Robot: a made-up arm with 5 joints.
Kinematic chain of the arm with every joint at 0, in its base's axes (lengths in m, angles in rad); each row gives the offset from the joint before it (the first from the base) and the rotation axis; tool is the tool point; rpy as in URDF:
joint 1: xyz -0.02 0 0.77 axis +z
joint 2: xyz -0.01 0 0.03 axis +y
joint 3: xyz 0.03 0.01 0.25 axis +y
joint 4: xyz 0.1 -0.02 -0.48 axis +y
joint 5: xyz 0.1 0 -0.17 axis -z
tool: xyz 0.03 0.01 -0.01 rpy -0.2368 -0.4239 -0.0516
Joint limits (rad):
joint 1: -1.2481..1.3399
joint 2: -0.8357..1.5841
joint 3: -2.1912..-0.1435
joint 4: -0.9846..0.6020
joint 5: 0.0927..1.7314
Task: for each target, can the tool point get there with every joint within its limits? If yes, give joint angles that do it. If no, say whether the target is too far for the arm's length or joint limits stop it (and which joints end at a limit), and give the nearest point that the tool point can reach.
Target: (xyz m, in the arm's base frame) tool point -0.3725 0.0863 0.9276
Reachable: no: joint limits stop it (at a limit: joint 2, joint 3, joint 4, joint 5) | nearest point -0.4410 0.1031 0.5934 | short by 0.342 m
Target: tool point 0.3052 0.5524 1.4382
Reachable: yes | joints 1.0618 0.1626 -2.0145 0.0631 0.4729
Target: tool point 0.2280 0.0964 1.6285
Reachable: yes | joints 0.4479 -0.3541 -1.8408 -0.3093 0.6596
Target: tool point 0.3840 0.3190 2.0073
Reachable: no: too far | nearest point 0.2640 0.2243 1.6556 | short by 0.383 m
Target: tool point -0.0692 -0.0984 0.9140
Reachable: no: joint limits stop it (at a limit: joint 1, joint 2, joint 3, joint 4) | nearest point 0.0769 -0.3870 0.9885 | short by 0.332 m
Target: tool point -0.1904 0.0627 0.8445
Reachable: no: joint limits stop it (at a limit: joint 2, joint 3, joint 4, joint 5) | nearest point -0.4268 0.1497 0.5934 | short by 0.356 m
